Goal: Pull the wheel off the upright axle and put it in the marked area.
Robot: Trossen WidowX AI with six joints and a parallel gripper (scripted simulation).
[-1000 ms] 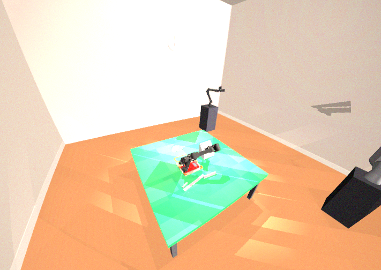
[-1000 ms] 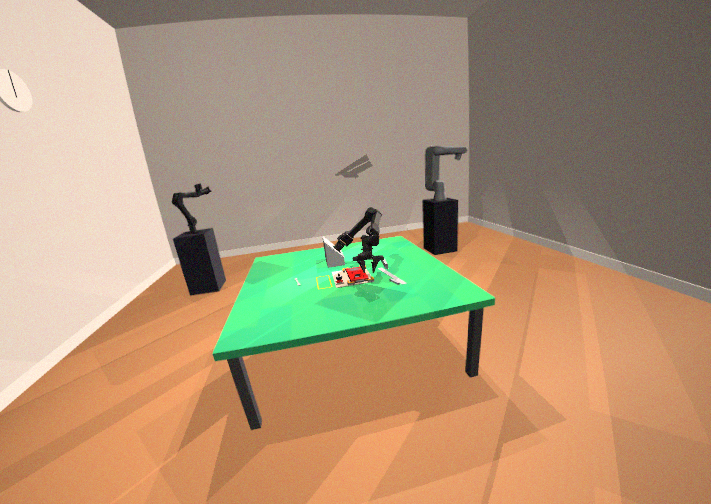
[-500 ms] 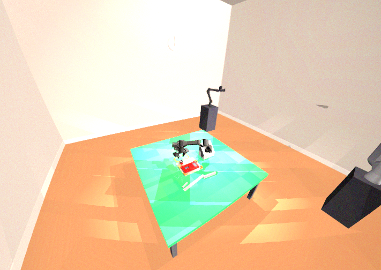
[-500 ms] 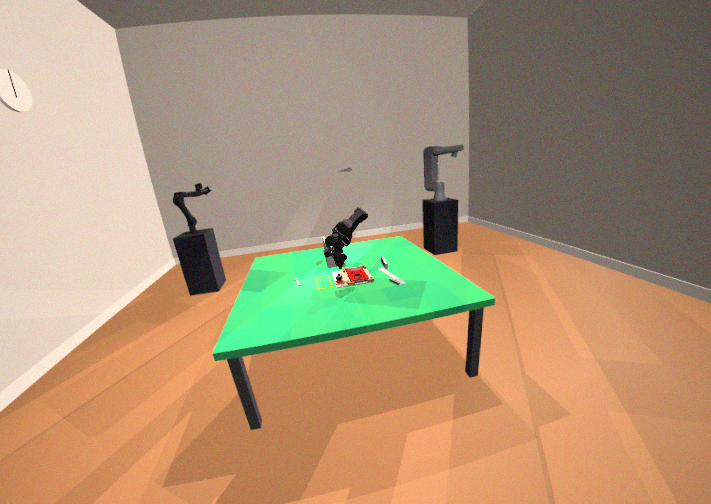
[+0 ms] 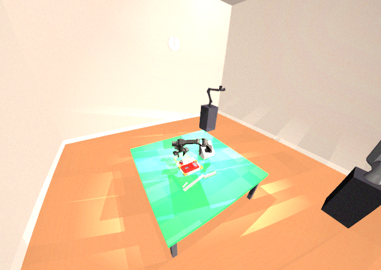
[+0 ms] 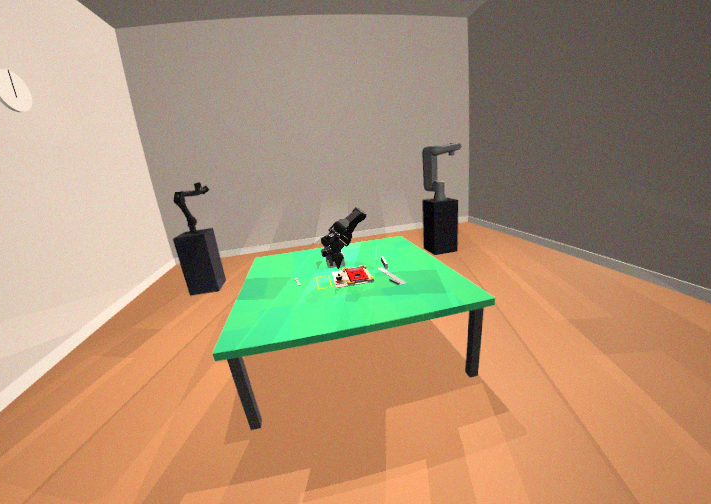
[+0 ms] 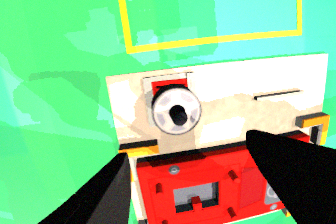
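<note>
Now: the wheel 70 mm below my gripper tip. The rest, counted from my gripper tip: upright axle: 70 mm below.
</note>
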